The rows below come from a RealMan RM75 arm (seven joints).
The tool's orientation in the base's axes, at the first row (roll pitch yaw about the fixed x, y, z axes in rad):
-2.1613, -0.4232, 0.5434
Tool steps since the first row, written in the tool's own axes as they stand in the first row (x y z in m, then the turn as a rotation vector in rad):
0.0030, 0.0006, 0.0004, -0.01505, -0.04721, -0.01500
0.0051, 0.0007, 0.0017, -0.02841, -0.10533, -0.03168
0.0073, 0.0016, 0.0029, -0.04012, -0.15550, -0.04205
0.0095, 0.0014, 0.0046, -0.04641, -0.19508, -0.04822
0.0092, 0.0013, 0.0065, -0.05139, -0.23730, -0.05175
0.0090, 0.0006, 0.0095, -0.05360, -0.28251, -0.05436
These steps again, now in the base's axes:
0.0026, 0.0016, 0.0006, -0.03562, -0.00536, 0.03719
0.0040, 0.0036, 0.0007, -0.07585, -0.00804, 0.08419
0.0059, 0.0054, 0.0003, -0.11165, -0.00710, 0.12264
0.0072, 0.0079, 0.0005, -0.13807, -0.00330, 0.15317
0.0064, 0.0093, -0.0005, -0.16561, 0.00410, 0.18489
0.0052, 0.0119, -0.0016, -0.19295, 0.01446, 0.21955

